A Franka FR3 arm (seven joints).
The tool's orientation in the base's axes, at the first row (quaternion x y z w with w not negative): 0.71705, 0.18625, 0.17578, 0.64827
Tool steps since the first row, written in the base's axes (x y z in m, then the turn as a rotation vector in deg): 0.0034, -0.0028, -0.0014, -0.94, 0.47, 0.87; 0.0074, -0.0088, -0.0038, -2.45, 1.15, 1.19; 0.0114, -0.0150, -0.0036, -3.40, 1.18, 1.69; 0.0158, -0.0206, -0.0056, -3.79, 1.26, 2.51; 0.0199, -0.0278, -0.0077, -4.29, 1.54, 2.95; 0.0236, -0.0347, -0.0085, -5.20, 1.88, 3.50; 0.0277, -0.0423, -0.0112, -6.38, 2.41, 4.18; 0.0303, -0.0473, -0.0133, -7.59, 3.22, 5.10; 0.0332, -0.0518, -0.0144, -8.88, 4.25, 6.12; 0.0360, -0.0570, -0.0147, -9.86, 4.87, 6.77
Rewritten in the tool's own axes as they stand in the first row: 0.0016, -0.0010, 0.0042, -0.57, 0.79, -0.96; 0.0020, -0.0027, 0.0116, -1.55, 0.98, -2.32; 0.0024, -0.0018, 0.0189, -2.35, 1.44, -2.86; 0.0035, -0.0031, 0.0261, -2.64, 2.24, -3.20; 0.0034, -0.0044, 0.0346, -2.93, 2.63, -3.74; 0.0032, -0.0044, 0.0425, -3.55, 3.11, -4.53; 0.0030, -0.0062, 0.0513, -4.31, 3.69, -5.64; 0.0028, -0.0078, 0.0571, -4.95, 4.49, -7.03; 0.0031, -0.0084, 0.0626, -5.55, 5.36, -8.65; 0.0029, -0.0081, 0.0685, -6.08, 5.91, -9.74
